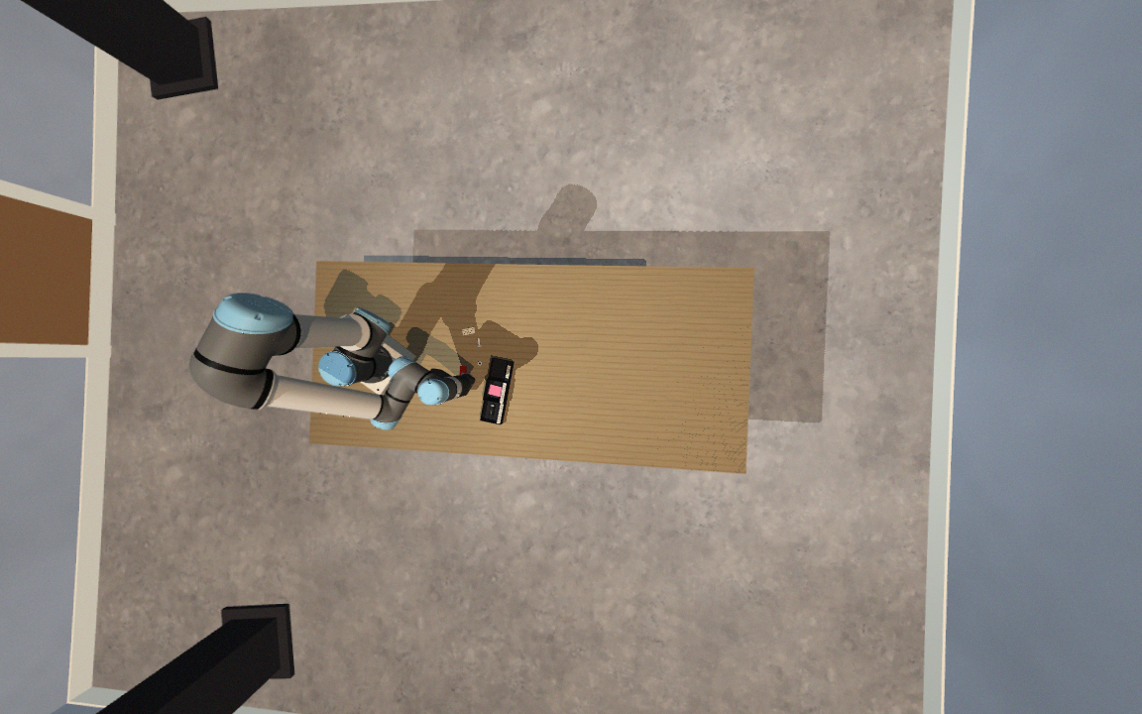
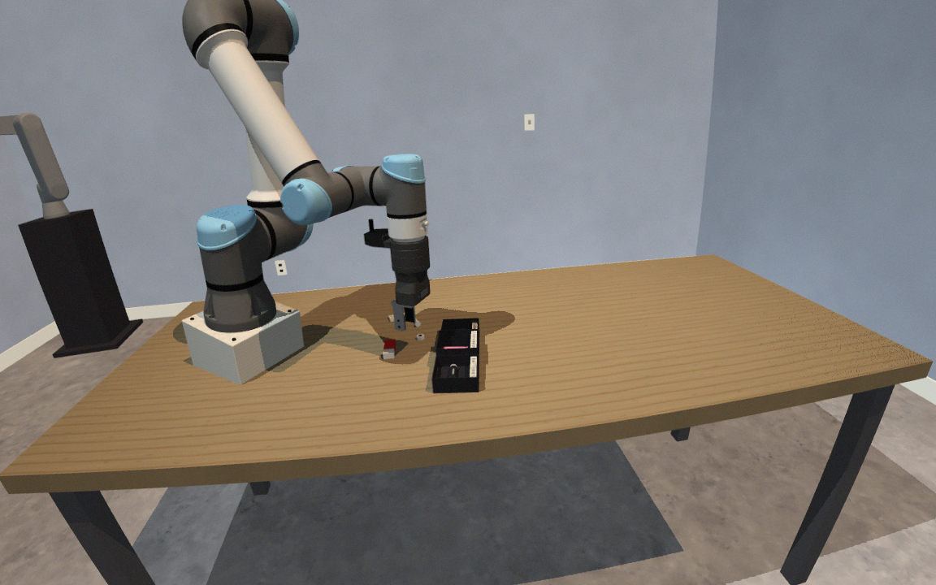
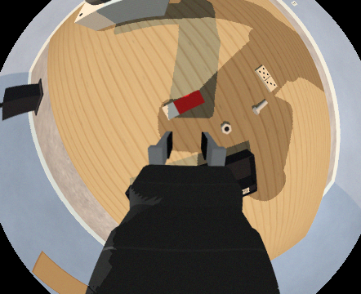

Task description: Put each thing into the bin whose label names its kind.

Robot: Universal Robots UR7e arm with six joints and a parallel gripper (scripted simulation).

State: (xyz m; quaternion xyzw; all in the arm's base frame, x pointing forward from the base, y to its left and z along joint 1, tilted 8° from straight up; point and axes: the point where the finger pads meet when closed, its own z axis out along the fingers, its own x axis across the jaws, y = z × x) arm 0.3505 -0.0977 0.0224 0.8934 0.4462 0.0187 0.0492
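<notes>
My hand is 8 cm above the red block, 4 cm past it and 2 cm to the right of it. Also, from my hand: black bin tray (10 cm ahead, 6 cm to the right, 6 cm below); then hex nut (8 cm below, 6 cm to the left, 3 cm ahead); then pink eraser (9 cm ahead, 7 cm below, 6 cm to the right).
</notes>
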